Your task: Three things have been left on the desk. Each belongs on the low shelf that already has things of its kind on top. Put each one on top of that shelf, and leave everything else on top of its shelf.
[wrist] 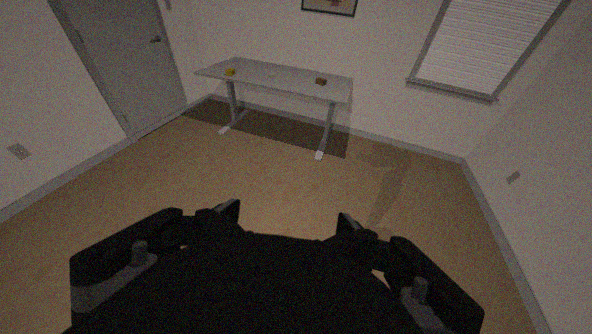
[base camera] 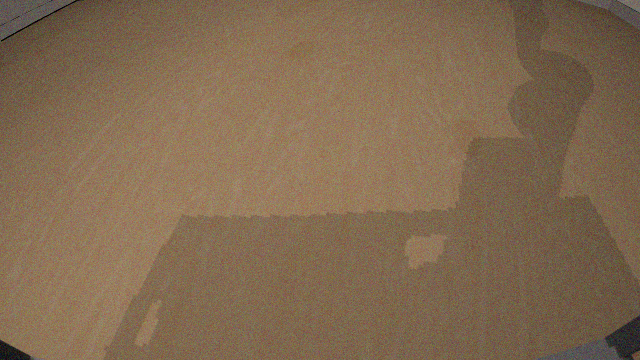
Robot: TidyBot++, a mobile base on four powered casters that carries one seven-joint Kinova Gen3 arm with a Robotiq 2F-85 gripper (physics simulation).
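Frame: origin at the arm's base, x back, y left, z down, level; millimetres.
Where they show: gripper, fingertip midpoint: (wrist: 288, 217).
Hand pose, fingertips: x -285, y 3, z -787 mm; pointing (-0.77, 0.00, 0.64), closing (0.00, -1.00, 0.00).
Note:
Each offset is from my fingertips to the centre of the thing. Level surfaces: height alone.
The desk @[dz +464 mm] (wrist: 292, 79) stands against the far wall in the wrist view. A small yellow thing @[dx -1780, dy +763, dz +441 mm] (wrist: 230, 72) lies near the left end of its top, and a small brown thing @[dx -1802, dy -137, dz +439 mm] (wrist: 321, 81) lies towards its right end. A faint pale mark shows between them, too dim to tell whether it is a thing. The low shelves do not show in either view. My gripper (wrist: 288, 217) is open and empty, its fingers wide apart, well short of the desk and pointing towards the room.
A grey door (wrist: 117, 60) is left of the desk. A window with a blind (wrist: 490, 45) and a picture (wrist: 330, 6) are on the walls. Skirting runs along the walls. The base camera shows wooden floor @[dz +1184 mm] (base camera: 300, 125) with the robot's shadow.

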